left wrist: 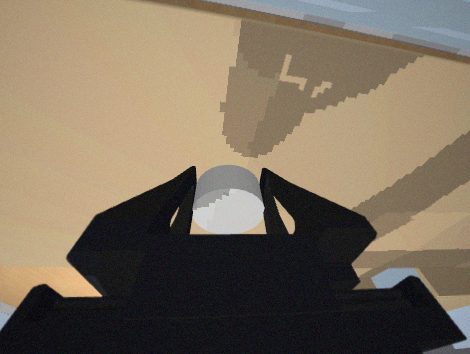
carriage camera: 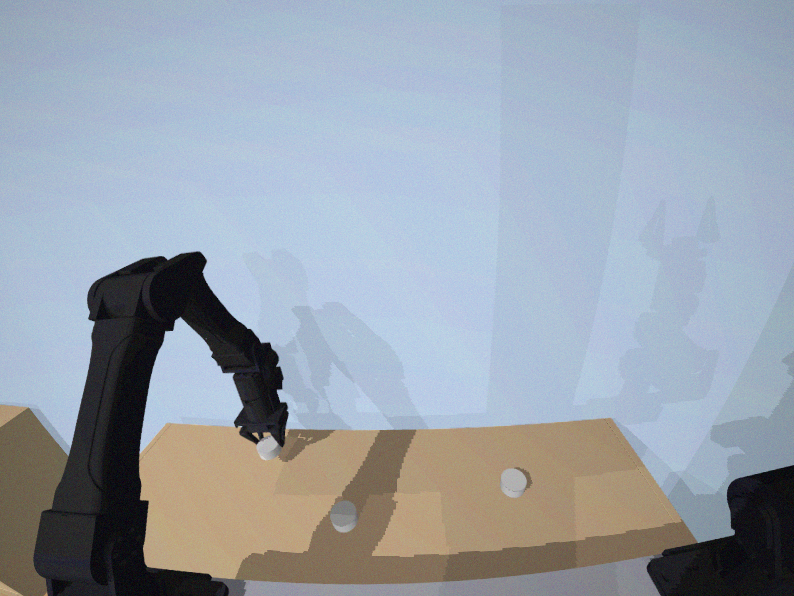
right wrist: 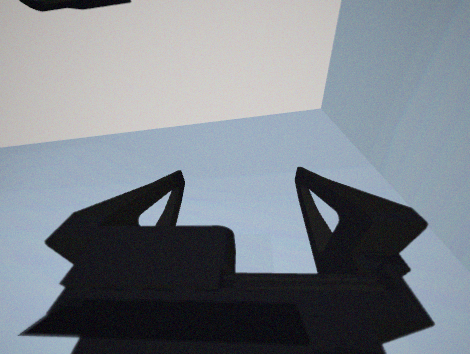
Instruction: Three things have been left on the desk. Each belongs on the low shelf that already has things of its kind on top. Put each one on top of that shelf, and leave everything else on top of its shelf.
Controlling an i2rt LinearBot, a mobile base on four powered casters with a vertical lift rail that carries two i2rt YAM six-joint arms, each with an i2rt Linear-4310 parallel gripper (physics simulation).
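Places are measured from the left arm's base along level axes (x up, y ahead, z left), in centimetres.
Pixels of known places: left gripper, fingertip midpoint: (left wrist: 228,174) (carriage camera: 273,445); right gripper, fingertip midpoint: (right wrist: 238,174); right arm's base at its link origin: (carriage camera: 745,582).
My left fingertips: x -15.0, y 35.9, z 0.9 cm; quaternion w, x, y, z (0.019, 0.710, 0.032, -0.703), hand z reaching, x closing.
Ahead of a thing's pixels: the offset from my left fingertips to its top centre. Level surfaces: height alone.
My left gripper (carriage camera: 268,442) (left wrist: 228,174) is shut on a white cylinder {dx +2.5, dy -1.6, dz +0.0 cm} (carriage camera: 268,449) (left wrist: 228,212), over the back left part of a light wooden top {dx -4.1 cm} (carriage camera: 461,455) (left wrist: 125,100). Whether the cylinder touches the top is hard to tell. A second white cylinder {dx -1.7, dy -14.6, dz -18.6 cm} (carriage camera: 343,517) stands on the wooden top near its front, left of the middle, in shadow. A third white cylinder {dx -1.7, dy -9.8, dz -52.2 cm} (carriage camera: 513,482) stands on it to the right. My right gripper (right wrist: 238,174) is open and empty, with its fingers wide apart, facing the walls.
Another wooden piece of furniture (carriage camera: 28,474) stands at the far left in the carriage view, partly behind the left arm. A blue wall (carriage camera: 384,192) rises behind the wooden top. Part of the right arm (carriage camera: 763,526) shows at the lower right. Arm shadows cross the wooden top.
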